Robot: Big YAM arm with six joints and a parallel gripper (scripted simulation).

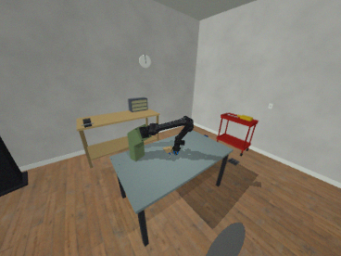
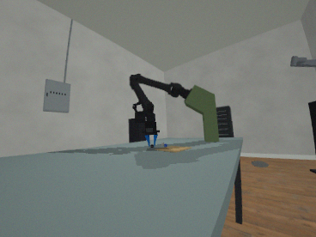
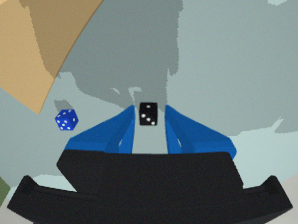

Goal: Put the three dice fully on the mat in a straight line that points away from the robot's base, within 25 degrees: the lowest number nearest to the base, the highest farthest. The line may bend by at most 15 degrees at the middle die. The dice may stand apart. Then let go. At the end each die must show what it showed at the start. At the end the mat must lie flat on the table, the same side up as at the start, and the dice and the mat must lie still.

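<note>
The black die is right at my hand. The rest, counted from my hand: blue die (7 cm to the left, 4 cm behind); then white die (11 cm behind, 3 cm to the left); then tan mat (15 cm to the left, 4 cm ahead, 1 cm below).
</note>
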